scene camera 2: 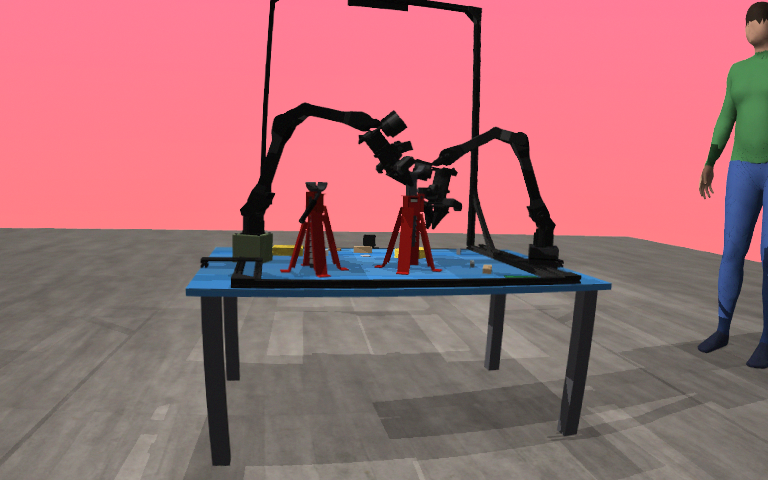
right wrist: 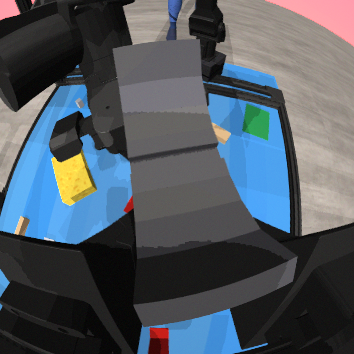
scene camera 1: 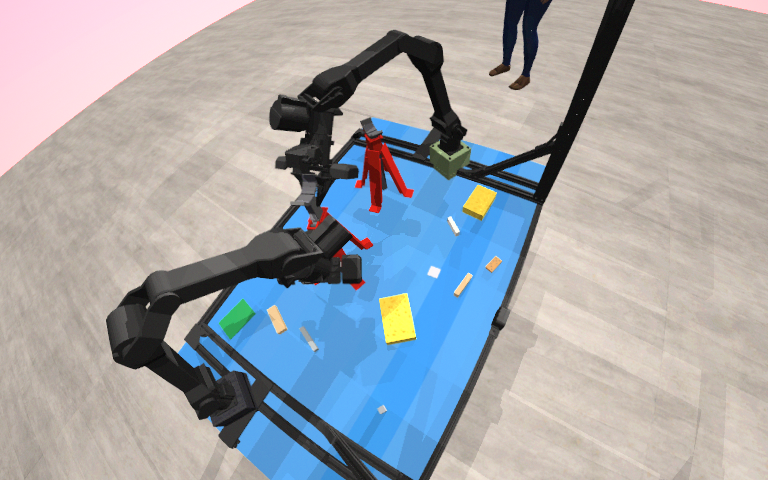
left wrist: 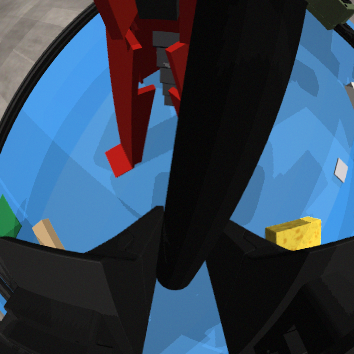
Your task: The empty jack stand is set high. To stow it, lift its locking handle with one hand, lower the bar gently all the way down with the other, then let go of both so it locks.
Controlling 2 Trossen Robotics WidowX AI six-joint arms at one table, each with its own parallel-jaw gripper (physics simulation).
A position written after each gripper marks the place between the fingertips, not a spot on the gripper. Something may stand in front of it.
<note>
A green block (scene camera 1: 240, 315) rests on the table. Also in view: the left gripper (scene camera 1: 328, 273) and the right gripper (scene camera 1: 312, 205).
The green block is seen too in the right wrist view (right wrist: 256, 121). The left gripper is seen too in scene camera 2 (scene camera 2: 429, 229), in the right wrist view (right wrist: 143, 161) and in the left wrist view (left wrist: 181, 213). The right gripper also shows in scene camera 2 (scene camera 2: 410, 186) and in the right wrist view (right wrist: 180, 203).
</note>
